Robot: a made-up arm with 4 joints.
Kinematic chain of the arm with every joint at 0, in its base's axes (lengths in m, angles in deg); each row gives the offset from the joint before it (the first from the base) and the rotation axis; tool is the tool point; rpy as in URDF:
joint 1: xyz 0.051 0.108 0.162 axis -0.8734 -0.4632 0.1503
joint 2: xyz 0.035 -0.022 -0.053 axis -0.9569 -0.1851 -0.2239
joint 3: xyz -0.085 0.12 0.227 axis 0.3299 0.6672 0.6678
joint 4: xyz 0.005 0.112 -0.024 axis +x
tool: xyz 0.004 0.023 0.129 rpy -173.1 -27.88 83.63
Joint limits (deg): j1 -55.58..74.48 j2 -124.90..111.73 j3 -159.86..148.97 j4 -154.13..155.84
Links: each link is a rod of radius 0.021 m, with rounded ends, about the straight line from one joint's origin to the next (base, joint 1, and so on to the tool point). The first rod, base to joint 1, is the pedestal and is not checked.
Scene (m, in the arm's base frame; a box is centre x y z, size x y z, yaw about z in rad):
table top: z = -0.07
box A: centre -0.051 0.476 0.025 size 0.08 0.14 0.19 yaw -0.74
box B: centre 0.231 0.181 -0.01 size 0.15 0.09 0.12 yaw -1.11
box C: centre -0.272 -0.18 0 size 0.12 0.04 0.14 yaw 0.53
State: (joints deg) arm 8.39 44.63 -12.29 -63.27
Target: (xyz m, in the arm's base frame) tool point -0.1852 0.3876 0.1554
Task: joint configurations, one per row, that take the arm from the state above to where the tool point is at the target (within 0.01 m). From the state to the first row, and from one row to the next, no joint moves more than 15 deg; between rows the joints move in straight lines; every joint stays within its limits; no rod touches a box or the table.
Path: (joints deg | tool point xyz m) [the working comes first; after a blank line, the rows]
Joints at the target: 41.99 -17.14 35.17 -115.54
Straight joint move there: touches box A.

1: -0.67 40.92 -9.25 -76.29 | 0.0937 0.4945 0.0372
2: -9.73 37.22 -6.22 -89.31 | 0.0834 0.4953 0.0909
3: -18.79 33.51 -3.18 -102.34 | 0.0741 0.4853 0.1461
4: -27.85 29.80 -0.15 -115.36 | 0.0667 0.4639 0.2010
5: -17.78 16.07 9.95 -109.87 | 0.0154 0.4581 0.2604
6: -7.71 2.33 20.06 -104.38 | -0.0422 0.4325 0.3211
7: 2.36 -11.40 30.16 -98.89 | -0.0986 0.3861 0.3800
8: 12.43 -25.14 40.26 -93.40 | -0.1455 0.3210 0.4353
9: 22.50 -38.87 50.37 -87.92 | -0.1747 0.2427 0.4863
10: 32.24 -28.00 42.77 -101.73 | -0.2036 0.3532 0.3330
11: 41.99 -17.14 35.17 -115.54 | -0.1852 0.3876 0.1554

